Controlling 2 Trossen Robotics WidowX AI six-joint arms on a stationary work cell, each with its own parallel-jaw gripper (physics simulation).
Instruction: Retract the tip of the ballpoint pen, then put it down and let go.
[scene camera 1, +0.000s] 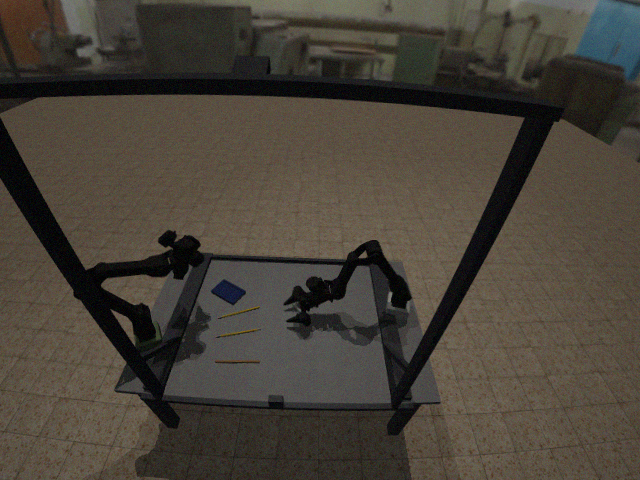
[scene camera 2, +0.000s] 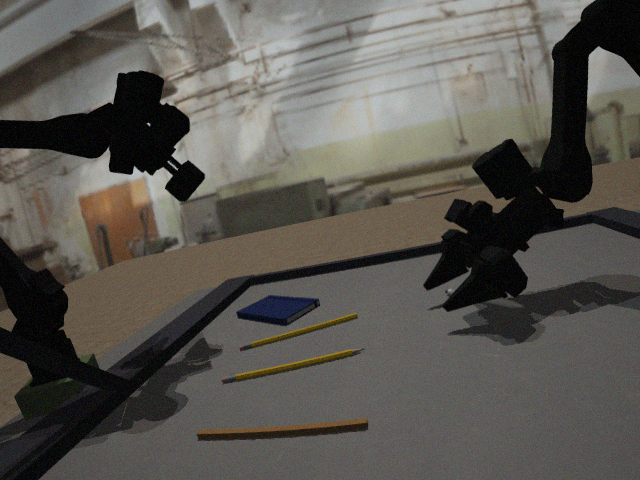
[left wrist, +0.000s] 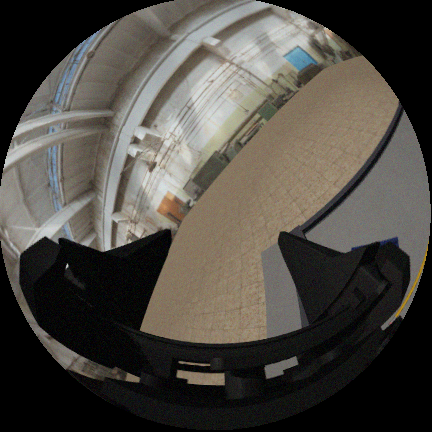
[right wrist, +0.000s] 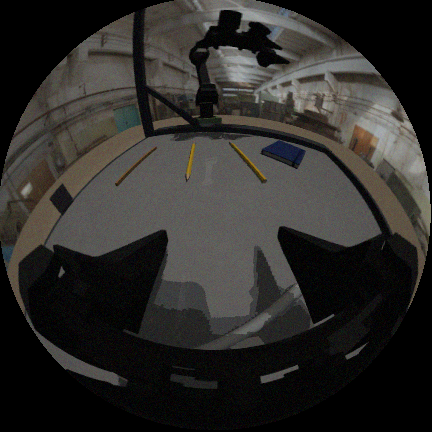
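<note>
A whitish ballpoint pen lies diagonally low in the right wrist view, beyond the open fingers' inner edges. In scene camera 2 a small pale bit of the pen shows behind the fingers; the rest is hidden. I cannot make out its tip. My right gripper is open and empty, tilted down low over the table near the pen. My left gripper is open and empty, raised high near the table's left edge in scene camera 1.
Two yellow pencils, an orange-brown stick and a blue notebook lie on the grey table. A dark frame stands around the table.
</note>
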